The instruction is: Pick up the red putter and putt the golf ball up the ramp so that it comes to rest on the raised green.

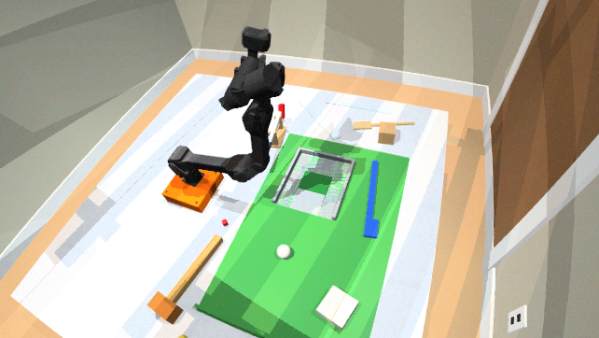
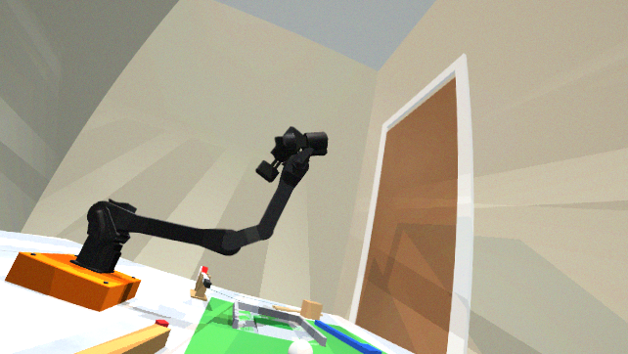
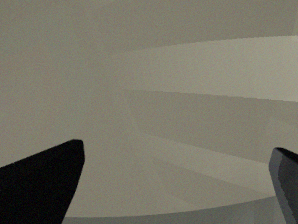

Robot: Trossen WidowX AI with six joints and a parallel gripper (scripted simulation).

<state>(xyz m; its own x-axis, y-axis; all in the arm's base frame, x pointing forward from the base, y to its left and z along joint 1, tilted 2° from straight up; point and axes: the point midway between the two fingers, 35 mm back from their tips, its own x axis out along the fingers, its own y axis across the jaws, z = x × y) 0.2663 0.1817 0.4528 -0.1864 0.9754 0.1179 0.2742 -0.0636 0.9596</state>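
Now: the putter 11 cm behind my gripper tip, 9 cm to the left of it and 43 cm below it. The rest, counted from my gripper tip: green mat (20 cm ahead, 21 cm to the right, 49 cm below); then red cube (8 cm behind, 31 cm to the right, 48 cm below); then white golf ball (15 cm ahead, 33 cm to the right, 46 cm below).
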